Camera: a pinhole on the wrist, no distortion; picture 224 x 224 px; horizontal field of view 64.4 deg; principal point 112.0 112.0 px. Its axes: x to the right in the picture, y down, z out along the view. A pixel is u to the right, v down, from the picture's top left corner.
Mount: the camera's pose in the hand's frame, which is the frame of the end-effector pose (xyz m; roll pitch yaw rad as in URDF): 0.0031 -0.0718 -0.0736 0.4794 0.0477 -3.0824
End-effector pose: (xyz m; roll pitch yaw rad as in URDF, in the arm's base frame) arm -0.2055 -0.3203 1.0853 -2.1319 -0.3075 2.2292
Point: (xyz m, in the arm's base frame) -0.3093 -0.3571 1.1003
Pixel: 60.0 189.6
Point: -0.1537 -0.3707 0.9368
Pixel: 198.5 22.5
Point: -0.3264 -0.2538 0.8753
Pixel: 68.5 56.9
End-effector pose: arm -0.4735 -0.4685 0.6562 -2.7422 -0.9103 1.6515
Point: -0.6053 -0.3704 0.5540
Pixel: 115.0 190.3
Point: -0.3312 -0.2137 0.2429
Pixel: 155.0 61.2
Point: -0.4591 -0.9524 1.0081
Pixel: behind the camera
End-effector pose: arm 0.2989 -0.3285 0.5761 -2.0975 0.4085 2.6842
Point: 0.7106 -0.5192 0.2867
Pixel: 207.5 7.6
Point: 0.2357 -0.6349 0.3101
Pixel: 89.4 140.8
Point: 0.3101 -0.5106 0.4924
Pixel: 133.9 138.5
